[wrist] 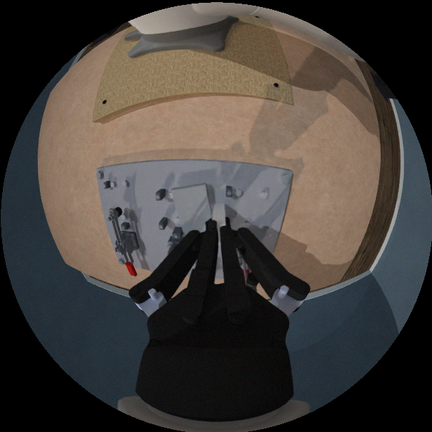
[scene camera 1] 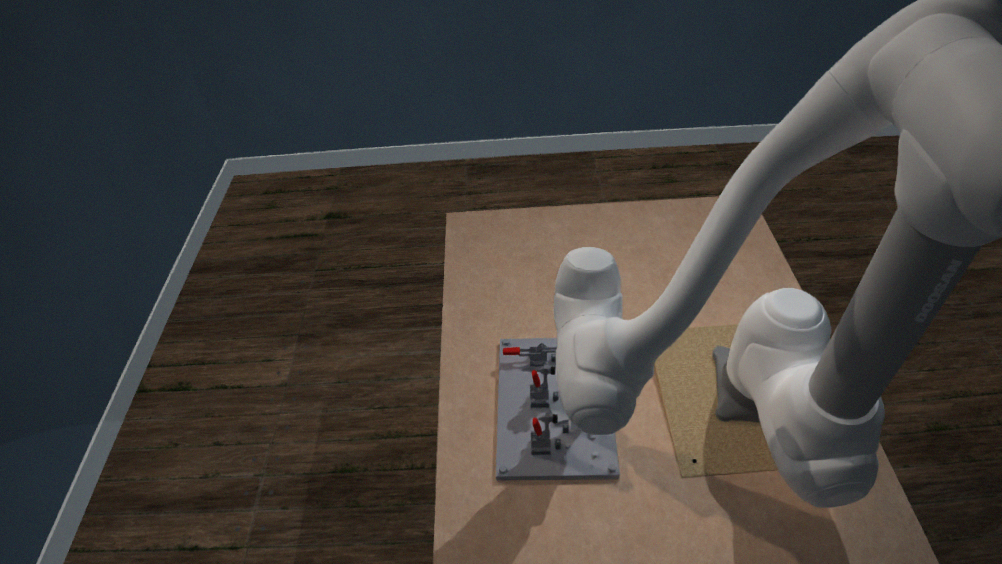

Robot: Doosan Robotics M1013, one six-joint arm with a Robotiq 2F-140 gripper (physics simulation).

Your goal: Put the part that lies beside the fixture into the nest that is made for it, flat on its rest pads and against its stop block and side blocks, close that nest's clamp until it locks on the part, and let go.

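Note:
A grey fixture plate lies on the board. It carries three clamps with red handles. The far clamp's handle lies flat. The middle handle and the near handle stand up. A flat grey rectangular part lies on the plate in the middle nest, between small blocks. The arm's wrist hides it in the scene view. My gripper is shut and empty. It hangs just above the part's right edge, over the middle clamp. A bit of red shows behind my right finger.
The fixture sits on a light brown board on a dark wood table with a grey rim. A cork mat beside it bears the robot's base.

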